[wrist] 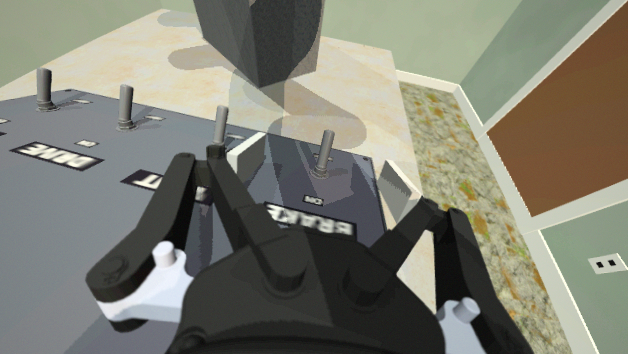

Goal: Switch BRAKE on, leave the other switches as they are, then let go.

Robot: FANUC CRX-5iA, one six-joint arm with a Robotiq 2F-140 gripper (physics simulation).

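Frame: origin at the arm's base, x ahead, y left, z up, level; centimetres.
Seen in the pictures: gripper, fingertip midpoint: (323,159).
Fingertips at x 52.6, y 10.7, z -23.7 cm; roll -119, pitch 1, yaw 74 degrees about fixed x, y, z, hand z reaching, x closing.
Note:
A point is followed by its place in that frame.
The BRAKE switch (326,149) @(y 10.9, x 52.0, z -22.8 cm) is a grey metal lever near the right edge of the dark panel (110,210) @(y -6.1, x 58.4, z -21.8 cm). Its tip points up and toward the far edge, away from the ON mark (313,200) @(y 9.0, x 57.3, z -23.9 cm) on the near side. The BRAKE label (310,220) @(y 8.4, x 59.6, z -23.0 cm) is partly hidden by the gripper body. My gripper (323,159) @(y 10.7, x 52.6, z -23.7 cm) is open and empty. Its pale pads stand apart to the left and right of the BRAKE lever, with a gap on each side in this view.
Another lever (220,125) @(y -0.3, x 48.2, z -22.9 cm) stands just left of the left finger, partly hidden by it. Two more levers (126,105) @(y -11.5, x 44.4, z -23.1 cm) (44,87) @(y -22.8, x 40.6, z -23.2 cm) stand farther left, near the DRIVE label (57,156) @(y -14.3, x 52.2, z -22.9 cm). A dark grey block (265,40) @(y 3.6, x 20.8, z -24.3 cm) is beyond the panel, above the pale table (115,45) @(y -38.8, x 1.9, z -34.0 cm).

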